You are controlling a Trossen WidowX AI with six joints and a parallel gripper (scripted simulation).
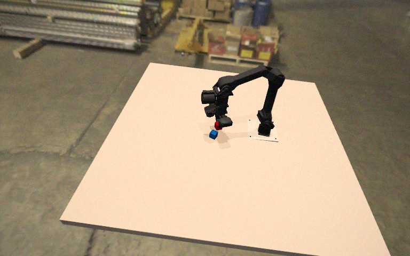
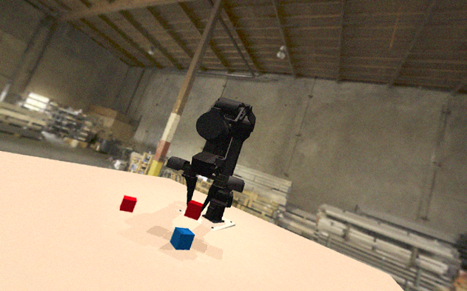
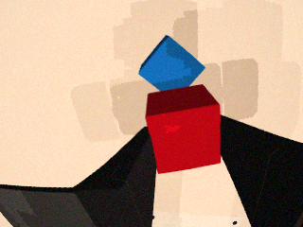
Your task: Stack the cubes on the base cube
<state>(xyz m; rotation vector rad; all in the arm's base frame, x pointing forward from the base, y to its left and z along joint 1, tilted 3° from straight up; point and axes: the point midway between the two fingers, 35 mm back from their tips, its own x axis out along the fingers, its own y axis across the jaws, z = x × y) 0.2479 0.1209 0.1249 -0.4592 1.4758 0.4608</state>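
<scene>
The blue base cube is 6 cm below my gripper tip, 2 cm ahead of it and 1 cm to the left of it.
</scene>
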